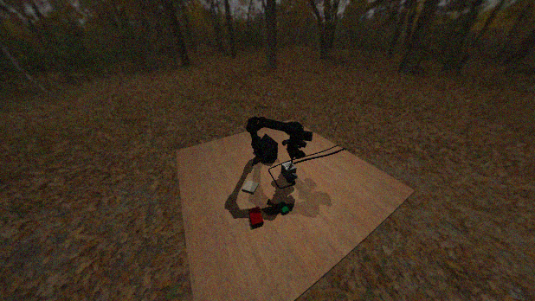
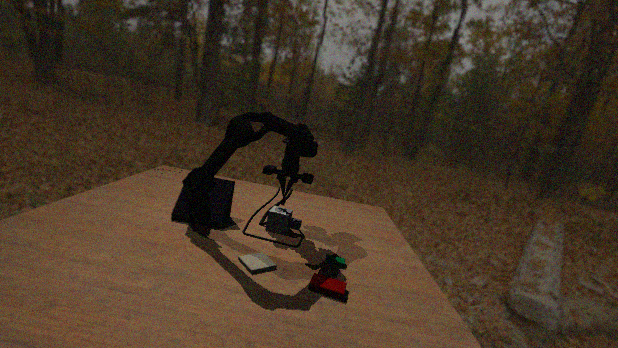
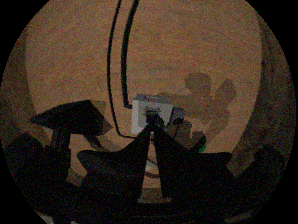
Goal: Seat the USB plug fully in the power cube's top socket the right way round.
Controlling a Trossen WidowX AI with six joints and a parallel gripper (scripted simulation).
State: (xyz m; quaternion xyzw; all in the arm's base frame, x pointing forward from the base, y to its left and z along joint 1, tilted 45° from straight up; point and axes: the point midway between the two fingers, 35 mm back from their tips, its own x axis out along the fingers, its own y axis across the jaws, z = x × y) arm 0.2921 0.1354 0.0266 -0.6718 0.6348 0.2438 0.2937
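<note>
The dark USB plug is 20 mm below my gripper tip. The rest, counted from my gripper tip: white flat block (10 mm behind, 300 mm to the right, 120 mm below); green block (220 mm ahead, 190 mm to the right, 120 mm below); red block (200 mm ahead, 350 mm to the right, 120 mm below).
</note>
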